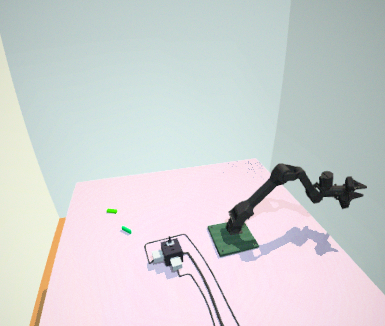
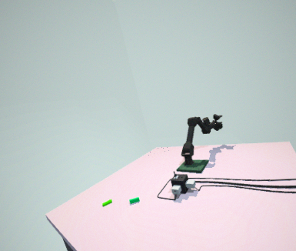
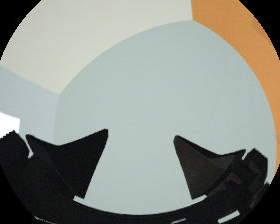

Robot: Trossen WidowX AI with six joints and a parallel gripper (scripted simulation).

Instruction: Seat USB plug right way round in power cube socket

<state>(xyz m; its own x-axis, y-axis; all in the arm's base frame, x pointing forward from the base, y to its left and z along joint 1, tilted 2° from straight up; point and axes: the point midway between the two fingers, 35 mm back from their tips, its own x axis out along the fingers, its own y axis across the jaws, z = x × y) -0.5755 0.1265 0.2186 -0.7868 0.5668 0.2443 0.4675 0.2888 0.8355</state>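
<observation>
The USB plug is 920 mm ahead of my gripper tip, 70 mm to the right of it and 140 mm below it. From my gripper tip the other things lie so: USB socket: 920 mm ahead, 70 mm to the right, 160 mm below.
</observation>
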